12 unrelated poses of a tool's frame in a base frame.
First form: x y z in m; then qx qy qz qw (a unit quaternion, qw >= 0).
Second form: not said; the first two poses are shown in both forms.
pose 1, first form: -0.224, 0.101, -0.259, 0.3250, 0.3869, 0.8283, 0.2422
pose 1, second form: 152.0, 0.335, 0.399, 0.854, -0.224, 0.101, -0.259
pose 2, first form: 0.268, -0.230, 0.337, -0.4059, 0.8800, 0.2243, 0.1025
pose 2, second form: 168.2, -0.408, 0.885, 0.225, 0.268, -0.230, 0.337
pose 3, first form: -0.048, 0.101, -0.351, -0.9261, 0.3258, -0.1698, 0.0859
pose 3, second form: 170.1, -0.930, 0.327, -0.170, -0.048, 0.101, -0.351
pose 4, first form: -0.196, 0.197, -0.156, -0.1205, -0.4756, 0.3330, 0.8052
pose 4, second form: 72.7, -0.203, -0.802, 0.562, -0.196, 0.197, -0.156
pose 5, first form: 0.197, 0.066, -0.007, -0.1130, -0.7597, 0.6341, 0.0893
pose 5, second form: 169.8, -0.113, -0.763, 0.637, 0.197, 0.066, -0.007
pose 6, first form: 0.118, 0.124, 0.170, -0.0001, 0.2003, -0.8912, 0.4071
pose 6, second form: 132.0, 0.000, 0.219, -0.976, 0.118, 0.124, 0.170
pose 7, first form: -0.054, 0.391, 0.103, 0.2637, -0.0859, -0.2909, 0.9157
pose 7, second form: 47.4, 0.656, -0.214, -0.724, -0.054, 0.391, 0.103
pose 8, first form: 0.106, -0.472, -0.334, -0.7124, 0.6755, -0.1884, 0.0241
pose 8, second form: 177.2, -0.713, 0.676, -0.188, 0.106, -0.472, -0.334
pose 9, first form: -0.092, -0.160, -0.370, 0.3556, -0.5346, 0.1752, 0.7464
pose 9, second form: 83.4, 0.534, -0.803, 0.263, -0.092, -0.160, -0.370
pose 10, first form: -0.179, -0.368, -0.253, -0.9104, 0.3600, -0.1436, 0.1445
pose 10, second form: 163.4, -0.920, 0.364, -0.145, -0.179, -0.368, -0.253
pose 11, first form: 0.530, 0.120, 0.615, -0.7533, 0.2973, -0.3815, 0.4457
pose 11, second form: 127.1, -0.841, 0.332, -0.426, 0.530, 0.120, 0.615
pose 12, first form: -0.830, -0.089, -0.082, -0.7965, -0.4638, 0.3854, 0.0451
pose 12, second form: 174.8, -0.797, -0.464, 0.386, -0.830, -0.089, -0.082
